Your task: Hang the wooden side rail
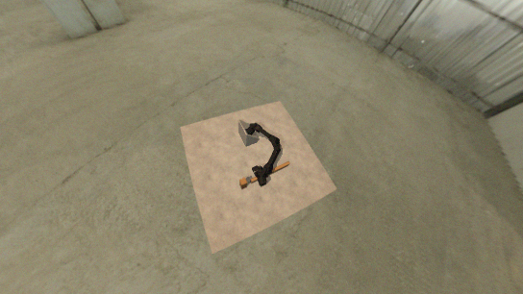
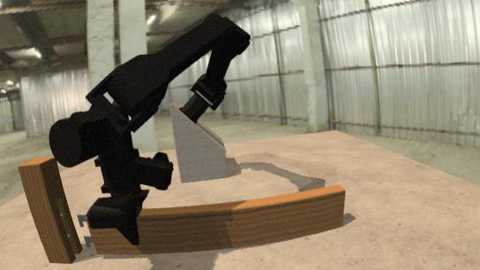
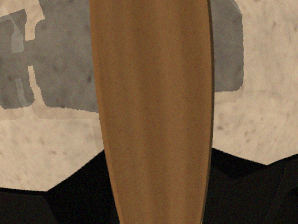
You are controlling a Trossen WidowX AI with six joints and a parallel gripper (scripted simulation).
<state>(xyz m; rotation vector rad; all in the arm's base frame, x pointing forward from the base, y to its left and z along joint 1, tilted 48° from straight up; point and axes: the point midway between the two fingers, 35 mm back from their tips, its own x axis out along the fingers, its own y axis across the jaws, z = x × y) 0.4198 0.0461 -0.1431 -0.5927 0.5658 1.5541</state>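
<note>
The wooden headboard post lies 10 mm ahead of my gripper tip, 150 mm to the right of it and 60 mm above it.
</note>
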